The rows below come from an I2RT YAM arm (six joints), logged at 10 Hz.
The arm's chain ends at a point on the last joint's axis. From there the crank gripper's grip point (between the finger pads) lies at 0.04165 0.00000 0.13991 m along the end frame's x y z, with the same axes.
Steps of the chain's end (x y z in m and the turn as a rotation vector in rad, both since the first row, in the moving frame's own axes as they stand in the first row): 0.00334 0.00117 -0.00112 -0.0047 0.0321 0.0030; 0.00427 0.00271 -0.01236 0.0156 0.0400 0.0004; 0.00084 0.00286 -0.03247 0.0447 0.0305 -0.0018; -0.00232 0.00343 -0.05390 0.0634 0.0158 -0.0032; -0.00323 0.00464 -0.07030 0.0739 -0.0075 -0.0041; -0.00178 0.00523 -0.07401 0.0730 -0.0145 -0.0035
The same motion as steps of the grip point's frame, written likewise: 0.00781 0.00196 -0.00253 -0.0047 0.0321 0.0030; 0.00983 0.00056 -0.01415 0.0156 0.0400 0.0004; 0.00508 -0.00344 -0.03395 0.0447 0.0305 -0.0018; -0.00013 -0.00555 -0.05486 0.0634 0.0158 -0.0032; -0.00430 -0.00587 -0.07038 0.0739 -0.0075 -0.0041; -0.00383 -0.00514 -0.07380 0.0730 -0.0145 -0.0035
